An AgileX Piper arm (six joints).
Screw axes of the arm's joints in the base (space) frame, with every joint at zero. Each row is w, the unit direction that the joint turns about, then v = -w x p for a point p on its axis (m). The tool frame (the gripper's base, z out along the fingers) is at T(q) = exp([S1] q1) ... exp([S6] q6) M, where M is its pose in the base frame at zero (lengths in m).
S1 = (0, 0, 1, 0, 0, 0)
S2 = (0, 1, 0, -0.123, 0, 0)
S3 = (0, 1, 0, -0.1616, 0, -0.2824)
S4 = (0.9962, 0, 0.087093, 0, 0.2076, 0)
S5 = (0, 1, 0, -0.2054, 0, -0.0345)
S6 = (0.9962, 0, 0.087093, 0, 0.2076, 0)
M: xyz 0.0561 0 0.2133 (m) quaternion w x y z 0.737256 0 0.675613 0
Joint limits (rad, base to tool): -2.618..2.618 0..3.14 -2.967..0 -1.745..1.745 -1.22..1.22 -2.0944..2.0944
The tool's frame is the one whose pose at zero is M.
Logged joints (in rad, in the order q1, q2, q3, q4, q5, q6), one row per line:
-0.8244 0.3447 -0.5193 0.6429 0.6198 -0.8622
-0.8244 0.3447 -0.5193 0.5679 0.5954 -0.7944
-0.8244 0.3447 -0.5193 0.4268 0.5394 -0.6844
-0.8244 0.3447 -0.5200 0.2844 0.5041 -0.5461
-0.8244 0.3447 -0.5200 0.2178 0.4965 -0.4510
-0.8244 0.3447 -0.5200 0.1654 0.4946 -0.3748
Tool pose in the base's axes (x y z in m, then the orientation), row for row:
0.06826 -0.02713 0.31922 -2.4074 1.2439 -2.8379
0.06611 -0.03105 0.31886 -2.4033 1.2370 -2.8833
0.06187 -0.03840 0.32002 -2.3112 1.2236 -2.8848
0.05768 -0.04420 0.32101 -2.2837 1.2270 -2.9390
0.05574 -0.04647 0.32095 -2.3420 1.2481 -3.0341
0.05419 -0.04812 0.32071 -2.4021 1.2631 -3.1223
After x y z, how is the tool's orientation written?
As angles about the fixed x, y, z axes (roll, pitch, yaw), in radians.
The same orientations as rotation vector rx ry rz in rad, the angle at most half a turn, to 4 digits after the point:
0.2148 1.8254 -0.4814
0.2568 1.8288 -0.5199
0.3150 1.8183 -0.6124
0.3851 1.8043 -0.6740
0.4417 1.7924 -0.6769
0.4871 1.7837 -0.6769

